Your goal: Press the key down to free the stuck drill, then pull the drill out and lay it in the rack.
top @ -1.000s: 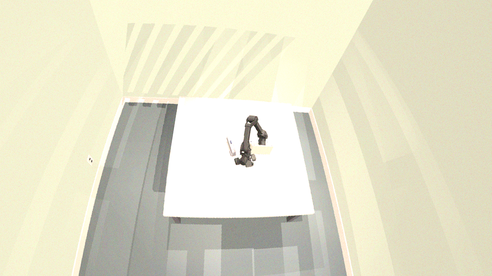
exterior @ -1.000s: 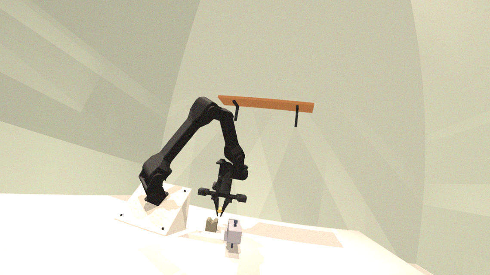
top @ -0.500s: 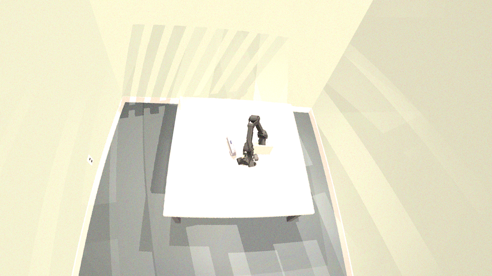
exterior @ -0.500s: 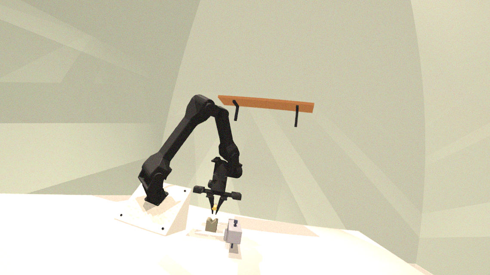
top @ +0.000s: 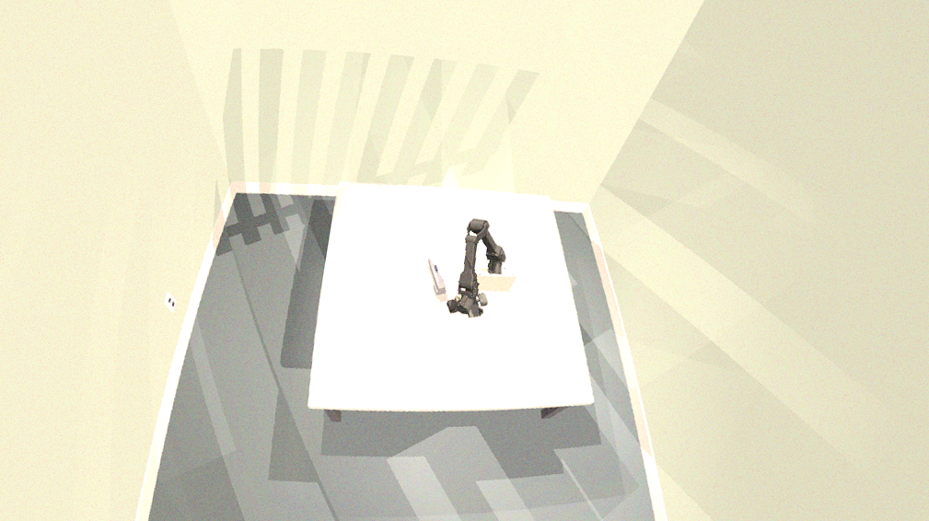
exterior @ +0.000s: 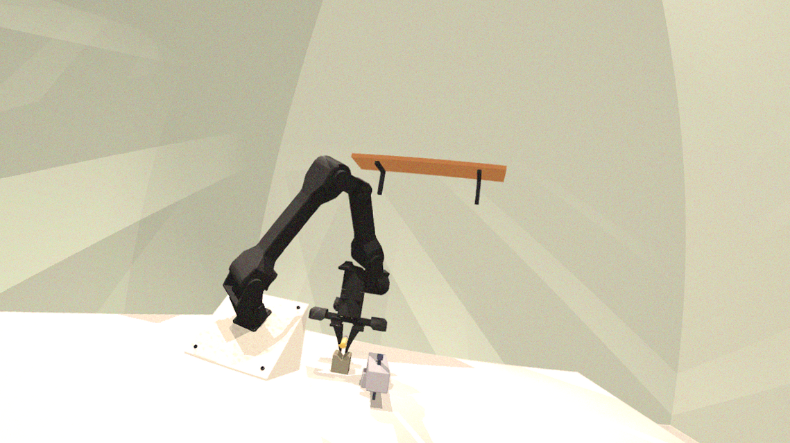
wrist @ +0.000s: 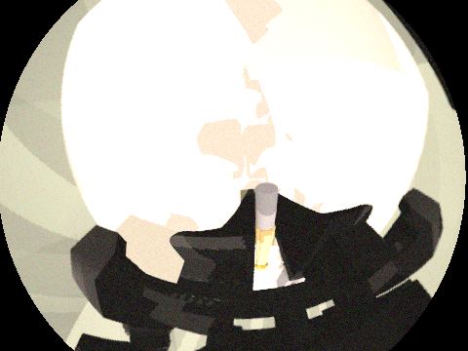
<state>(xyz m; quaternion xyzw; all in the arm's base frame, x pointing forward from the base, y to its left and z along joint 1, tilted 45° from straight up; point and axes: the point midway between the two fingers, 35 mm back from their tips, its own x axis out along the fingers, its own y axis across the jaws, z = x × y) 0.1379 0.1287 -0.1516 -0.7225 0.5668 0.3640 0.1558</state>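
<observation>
Right now the drill is 40 mm to the right of my gripper tip, 30 mm above it and 10 mm ahead of it. From my gripper tip the other things lie so: light grey box: 170 mm to the right, 150 mm ahead, 10 mm above; rack: 50 mm to the right, 20 mm ahead, 10 mm below; small dark key: 200 mm to the right, 160 mm ahead, 20 mm above.
</observation>
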